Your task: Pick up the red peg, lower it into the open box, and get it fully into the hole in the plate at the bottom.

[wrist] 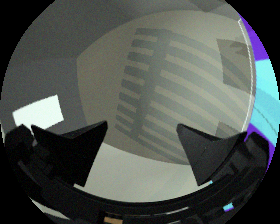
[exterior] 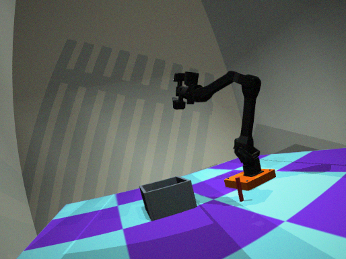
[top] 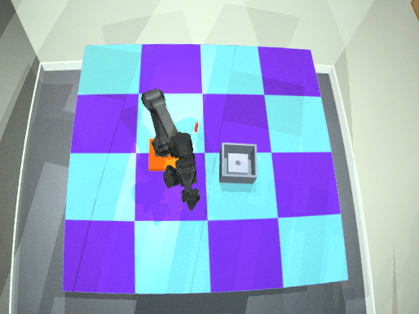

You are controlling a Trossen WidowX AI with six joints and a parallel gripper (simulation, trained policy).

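My gripper tip is now 490 mm to the right of the red peg, 480 mm above it and 20 mm short of it. Round my gripper tip: pale plate: 470 mm below, 320 mm to the left, 220 mm ahead; grey box: 490 mm below, 320 mm to the left, 220 mm ahead.
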